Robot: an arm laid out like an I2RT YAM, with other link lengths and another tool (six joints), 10 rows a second.
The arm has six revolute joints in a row. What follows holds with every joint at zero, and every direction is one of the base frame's. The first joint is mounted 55.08 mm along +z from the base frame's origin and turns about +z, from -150 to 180 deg. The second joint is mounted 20.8 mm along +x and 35.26 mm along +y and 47.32 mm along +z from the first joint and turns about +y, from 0 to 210 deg. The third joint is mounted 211.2 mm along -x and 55.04 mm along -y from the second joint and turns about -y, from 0 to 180 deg. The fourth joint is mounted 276.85 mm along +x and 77.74 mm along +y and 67.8 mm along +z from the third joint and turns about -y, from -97 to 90 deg. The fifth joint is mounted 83.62 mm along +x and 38.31 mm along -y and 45.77 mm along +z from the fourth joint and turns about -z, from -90 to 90 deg. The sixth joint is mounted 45.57 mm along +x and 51.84 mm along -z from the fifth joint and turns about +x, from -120 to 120 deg. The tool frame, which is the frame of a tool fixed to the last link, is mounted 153 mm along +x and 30 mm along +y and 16 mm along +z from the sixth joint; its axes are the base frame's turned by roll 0, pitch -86.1 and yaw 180 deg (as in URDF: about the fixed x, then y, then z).
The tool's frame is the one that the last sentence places.
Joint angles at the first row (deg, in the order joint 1, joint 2, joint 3, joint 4, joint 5, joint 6):
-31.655 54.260 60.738 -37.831 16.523 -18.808
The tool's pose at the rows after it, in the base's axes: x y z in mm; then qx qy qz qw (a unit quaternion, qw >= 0):
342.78 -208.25 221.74 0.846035 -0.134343 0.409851 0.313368
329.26 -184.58 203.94 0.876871 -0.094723 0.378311 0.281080
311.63 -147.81 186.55 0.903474 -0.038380 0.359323 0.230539
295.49 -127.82 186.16 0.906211 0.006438 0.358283 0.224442
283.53 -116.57 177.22 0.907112 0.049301 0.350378 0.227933
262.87 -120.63 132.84 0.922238 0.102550 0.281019 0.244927
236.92 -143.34 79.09 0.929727 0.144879 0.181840 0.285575
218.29 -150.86 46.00 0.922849 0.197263 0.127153 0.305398
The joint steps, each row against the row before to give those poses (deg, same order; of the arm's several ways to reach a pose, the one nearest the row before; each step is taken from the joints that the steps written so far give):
-0.059 -0.468 0.420 -1.962 -2.158 -1.685
0.051 -1.337 0.632 -7.428 -3.562 -3.093
-0.062 -3.617 -1.106 -7.580 -6.354 -4.296
0.069 -4.906 -1.622 -3.600 -2.355 -4.528
0.010 -3.851 -2.741 -1.540 -1.031 -4.867
0.042 -1.408 -5.721 -1.014 3.861 -7.714
0.001 -0.230 -8.127 2.831 8.952 -7.562
-0.022 -2.631 -6.963 2.611 4.048 -7.414

